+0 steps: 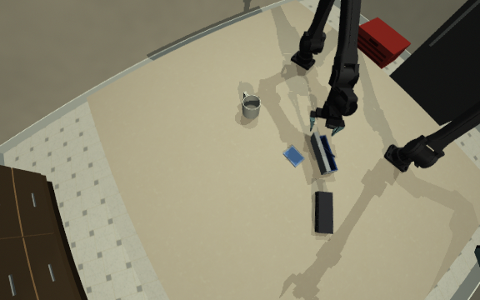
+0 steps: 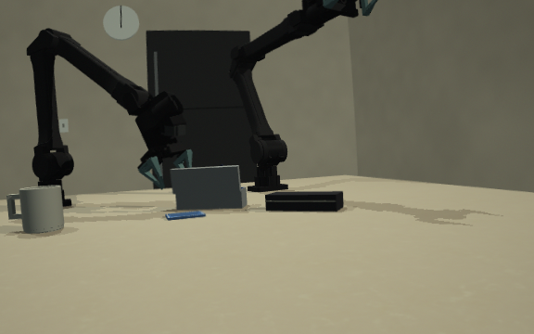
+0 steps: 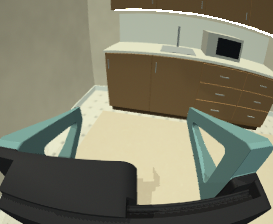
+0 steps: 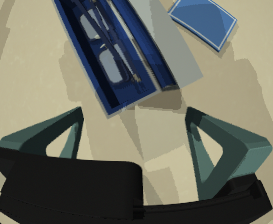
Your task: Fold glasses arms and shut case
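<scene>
My left gripper is now 450 mm above the glasses case, 360 mm to the left of it and 170 mm past it. The rest, counted from my left hand: blue cloth (490 mm below, 420 mm to the right, 90 mm behind); black box (470 mm below, 170 mm to the right, 30 mm behind).
</scene>
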